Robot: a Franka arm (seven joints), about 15 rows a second.
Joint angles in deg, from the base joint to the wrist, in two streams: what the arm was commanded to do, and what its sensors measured. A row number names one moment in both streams.
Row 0, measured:
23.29 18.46 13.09 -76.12 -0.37 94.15 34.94
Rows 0 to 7, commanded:
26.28 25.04 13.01 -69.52 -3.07 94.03 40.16
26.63 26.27 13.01 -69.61 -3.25 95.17 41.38
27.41 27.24 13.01 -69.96 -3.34 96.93 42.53
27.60 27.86 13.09 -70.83 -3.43 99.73 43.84
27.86 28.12 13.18 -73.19 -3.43 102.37 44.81
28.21 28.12 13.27 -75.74 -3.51 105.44 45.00
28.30 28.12 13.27 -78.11 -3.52 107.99 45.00
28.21 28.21 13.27 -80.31 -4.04 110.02 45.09
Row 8, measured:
27.62 28.30 13.14 -75.35 -2.36 104.45 42.75
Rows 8 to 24, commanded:
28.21 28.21 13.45 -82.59 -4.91 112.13 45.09
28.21 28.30 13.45 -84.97 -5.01 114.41 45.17
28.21 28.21 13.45 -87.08 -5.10 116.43 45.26
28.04 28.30 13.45 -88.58 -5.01 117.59 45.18
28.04 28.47 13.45 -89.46 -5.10 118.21 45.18
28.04 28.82 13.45 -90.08 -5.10 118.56 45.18
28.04 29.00 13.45 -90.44 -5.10 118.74 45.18
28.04 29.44 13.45 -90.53 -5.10 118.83 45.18
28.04 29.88 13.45 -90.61 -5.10 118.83 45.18
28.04 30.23 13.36 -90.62 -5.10 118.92 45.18
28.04 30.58 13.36 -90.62 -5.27 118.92 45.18
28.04 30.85 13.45 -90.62 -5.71 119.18 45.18
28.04 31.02 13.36 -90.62 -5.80 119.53 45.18
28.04 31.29 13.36 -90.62 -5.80 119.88 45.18
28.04 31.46 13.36 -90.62 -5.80 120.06 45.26
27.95 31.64 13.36 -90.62 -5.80 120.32 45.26
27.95 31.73 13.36 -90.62 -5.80 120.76 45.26
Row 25, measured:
28.00 31.56 13.17 -90.79 -4.60 119.35 43.42
